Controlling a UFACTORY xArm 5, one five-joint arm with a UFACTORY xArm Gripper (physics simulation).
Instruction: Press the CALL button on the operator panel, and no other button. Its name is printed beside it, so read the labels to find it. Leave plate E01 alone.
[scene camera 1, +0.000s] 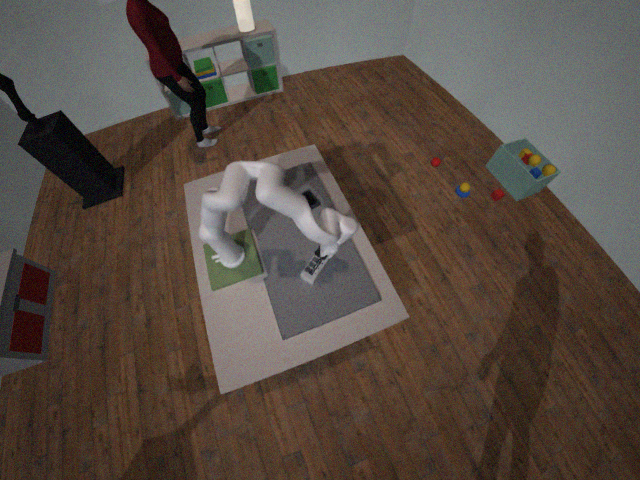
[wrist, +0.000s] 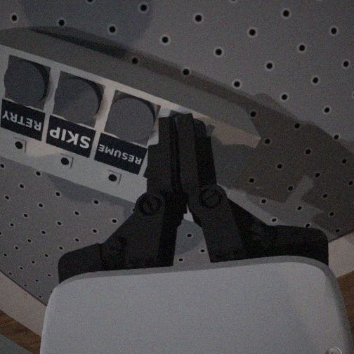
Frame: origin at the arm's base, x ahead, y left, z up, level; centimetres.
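Seen in the pictures: gripper, between the fingertips: (scene camera 1: 317, 254); arm's base, origin of its link: (scene camera 1: 232, 256).
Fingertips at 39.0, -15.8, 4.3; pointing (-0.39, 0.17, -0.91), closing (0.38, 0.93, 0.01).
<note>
Pixels of each thing's top centre, then the offset from my fingertips to it, as dx, dy, dz. Level surfaces: height alone.
- operator panel, centre of its top: (scene camera 1: 316, 263) -2.1, -4.2, -0.2
- grey perforated board, height of its surface: dz -5.7
- small black object, centre of its top: (scene camera 1: 302, 201) +3.6, +33.8, -3.1
The operator panel (scene camera 1: 309, 277) (wrist: 30, 157) is a light box with a row of round grey buttons. In the wrist view the RETRY button (wrist: 26, 81), the SKIP button (wrist: 77, 101) and the RESUME button (wrist: 131, 117) show at the left, their labels upside down. My gripper (wrist: 180, 133) (scene camera 1: 321, 254) is shut and empty. Its fingertips are at the panel's right-hand end, over or on the place beside RESUME, and hide most of what is there. No CALL label can be read. Whether the tips touch a button cannot be told. Plate E01 cannot be made out.
The panel stands on a grey perforated board (scene camera 1: 330, 304) (wrist: 240, 60). A small black object (scene camera 1: 311, 198) lies farther back on it, near the arm. The arm's base stands on a green plate (scene camera 1: 222, 281). A person (scene camera 1: 160, 46) stands behind, near a shelf unit (scene camera 1: 280, 82).
</note>
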